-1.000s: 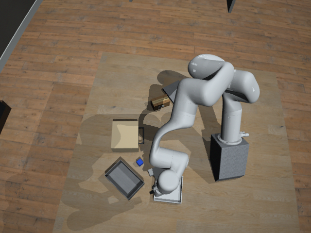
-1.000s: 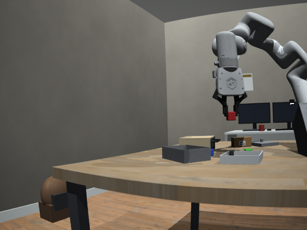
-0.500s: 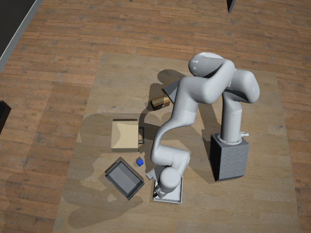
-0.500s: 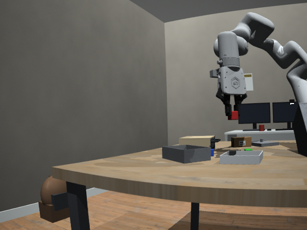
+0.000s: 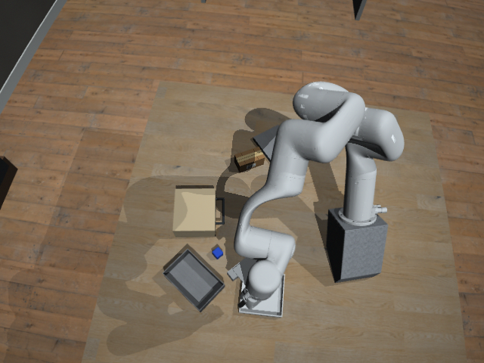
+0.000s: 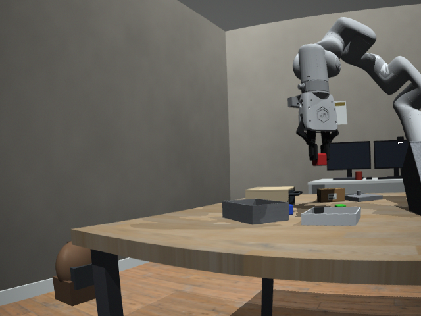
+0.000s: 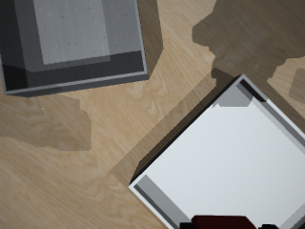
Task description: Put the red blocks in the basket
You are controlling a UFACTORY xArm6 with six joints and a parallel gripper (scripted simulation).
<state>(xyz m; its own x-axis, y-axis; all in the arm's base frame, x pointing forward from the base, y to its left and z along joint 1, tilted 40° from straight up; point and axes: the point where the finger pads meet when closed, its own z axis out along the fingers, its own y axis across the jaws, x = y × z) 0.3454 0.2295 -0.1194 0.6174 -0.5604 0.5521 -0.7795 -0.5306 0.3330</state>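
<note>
My gripper is now 30 mm past the white basket, 30 mm to the left of it and 170 mm above it. Also, from my hand: grey metal box (200 mm ahead, 70 mm to the right, 160 mm below); drawer (180 mm ahead, 310 mm to the right, 150 mm below); green block (50 mm behind, 150 mm to the right, 170 mm below).
</note>
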